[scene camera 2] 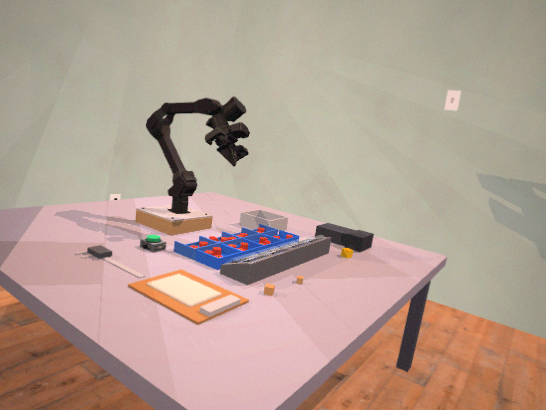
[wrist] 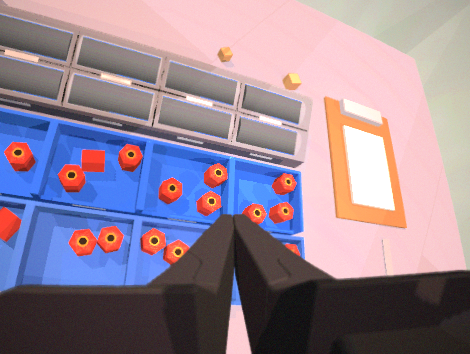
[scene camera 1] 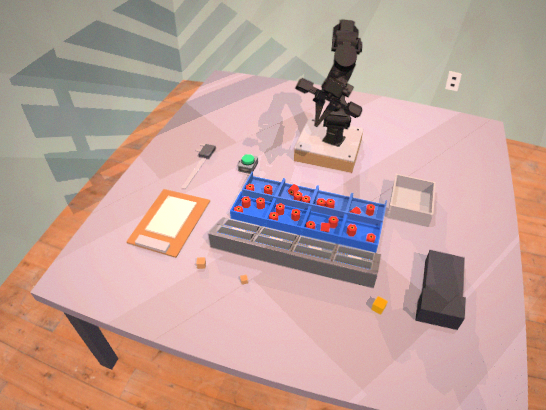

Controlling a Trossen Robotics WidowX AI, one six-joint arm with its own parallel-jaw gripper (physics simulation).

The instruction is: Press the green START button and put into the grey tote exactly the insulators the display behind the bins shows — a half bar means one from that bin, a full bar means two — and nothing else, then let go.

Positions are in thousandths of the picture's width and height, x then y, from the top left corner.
Scene:
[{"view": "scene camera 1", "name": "my gripper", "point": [578,309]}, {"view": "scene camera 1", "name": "grey tote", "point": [755,489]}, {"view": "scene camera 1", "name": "dark box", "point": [809,738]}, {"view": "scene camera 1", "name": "grey display bar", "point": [602,655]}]

